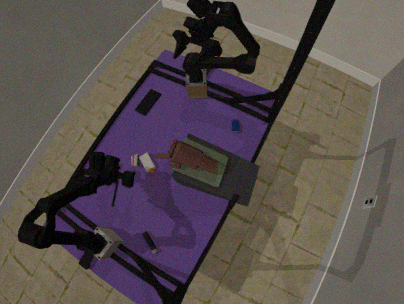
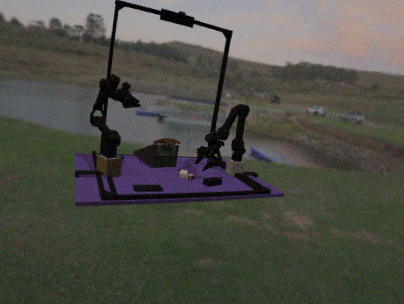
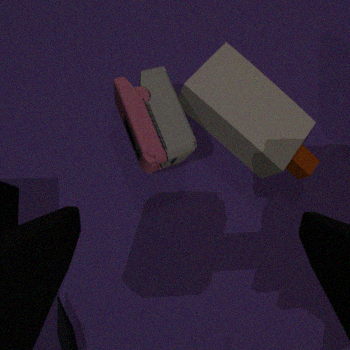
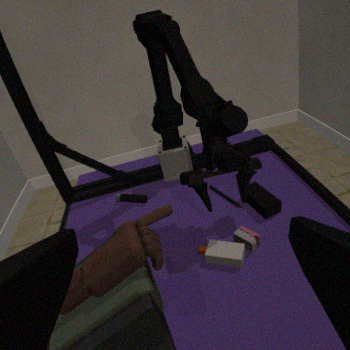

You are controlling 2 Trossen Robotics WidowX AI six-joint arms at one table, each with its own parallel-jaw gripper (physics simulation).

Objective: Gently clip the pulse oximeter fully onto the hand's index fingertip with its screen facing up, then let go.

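Frame: origin at the left arm's base, x right, y back, z down, level; metres.
Where they show: left gripper, between the fingertips: point(image 1: 127, 170) point(image 2: 198, 167) point(image 3: 192, 221) point(image 4: 227, 206); right gripper, between the fingertips: point(image 1: 183, 61) point(image 2: 140, 104) point(image 4: 184, 234); left arm's base, origin of its link: point(image 1: 98, 243) point(image 2: 236, 160) point(image 4: 171, 143); right arm's base, origin of its link: point(image 1: 196, 77) point(image 2: 109, 156).
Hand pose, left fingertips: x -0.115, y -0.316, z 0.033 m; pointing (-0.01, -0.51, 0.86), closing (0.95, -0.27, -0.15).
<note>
Each offset is from my left fingertips to the top centre of the thing.
The pulse oximeter @[dx -0.028, dy -0.055, dz +0.040 m] point(image 1: 134, 160) point(image 2: 191, 177) point(image 3: 162, 117) point(image 4: 247, 237), a small pink and pale grey clip, lies on the purple table with its two halves side by side. Its screen cannot be made out. The brown hand point(image 1: 195, 157) point(image 2: 167, 141) point(image 4: 115, 255) rests on a green pad on a dark sloped block. Its index finger point(image 1: 161, 155) point(image 4: 156, 215) sticks out, bare, towards the oximeter's side. My left gripper point(image 2: 210, 165) point(image 3: 192, 221) point(image 4: 227, 206) is open and empty above the table, near the oximeter. My right gripper point(image 4: 184, 234) is open and empty, raised high, far from the oximeter.
A white box @[dx +0.037, dy -0.081, dz +0.044 m] point(image 1: 147, 161) point(image 3: 250, 100) point(image 4: 225, 253) with an orange end lies close beside the oximeter. A black block @[dx -0.096, dy +0.068, dz +0.036 m] point(image 2: 212, 181) point(image 4: 262, 200) and a thin dark pen @[dx -0.013, dy +0.121, dz +0.063 m] point(image 1: 115, 195) point(image 4: 225, 196) lie near the left gripper. A blue object @[dx +0.263, dy -0.474, dz +0.039 m] point(image 1: 235, 125) lies beyond the hand.
</note>
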